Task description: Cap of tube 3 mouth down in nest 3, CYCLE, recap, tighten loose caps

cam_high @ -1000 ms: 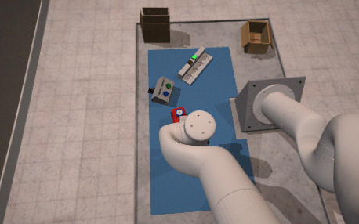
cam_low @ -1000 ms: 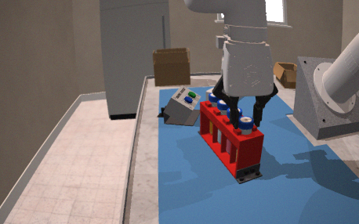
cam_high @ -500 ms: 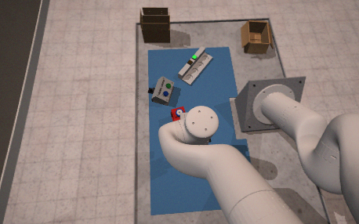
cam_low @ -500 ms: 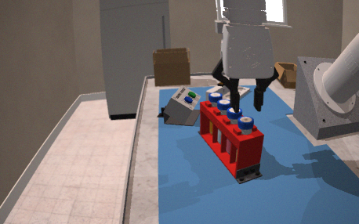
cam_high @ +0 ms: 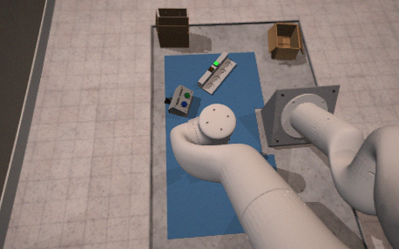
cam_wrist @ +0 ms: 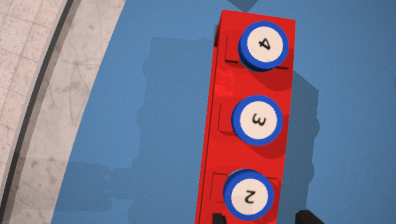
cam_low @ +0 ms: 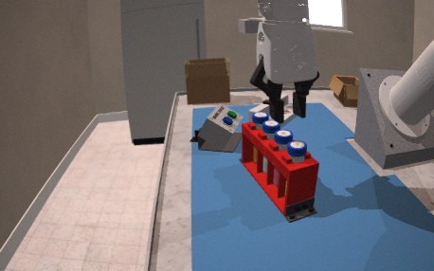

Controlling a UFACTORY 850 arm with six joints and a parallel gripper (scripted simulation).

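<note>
My gripper is now 60 mm to the left of the blue cap, 60 mm above it and 20 mm short of it. Also, from my hand: blue key: 230 mm to the right, 110 mm below, 90 mm ahead; grey key housing: 250 mm to the right, 120 mm below, 100 mm ahead; cap marked 4: 110 mm to the right, 60 mm below, 30 mm ahead.
</note>
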